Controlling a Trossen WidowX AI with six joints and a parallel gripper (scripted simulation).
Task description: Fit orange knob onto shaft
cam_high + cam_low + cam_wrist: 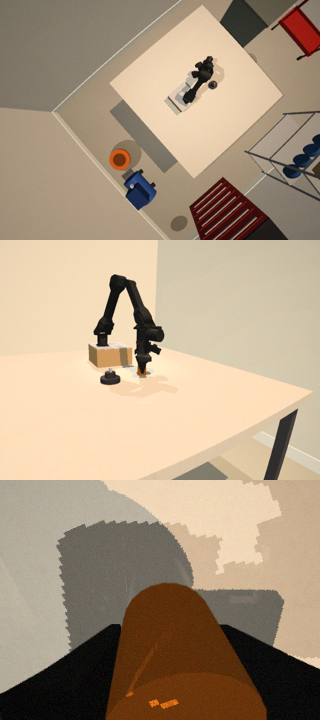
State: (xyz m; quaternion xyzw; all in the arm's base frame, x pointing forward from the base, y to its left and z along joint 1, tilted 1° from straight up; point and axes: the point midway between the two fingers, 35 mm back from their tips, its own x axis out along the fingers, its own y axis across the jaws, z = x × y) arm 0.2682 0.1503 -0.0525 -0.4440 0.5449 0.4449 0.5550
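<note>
Now: the orange knob 30 mm above my gripper tip. Also, from my gripper tip: black round pedestal: 70 mm ahead, 160 mm to the right, 20 mm above.
</note>
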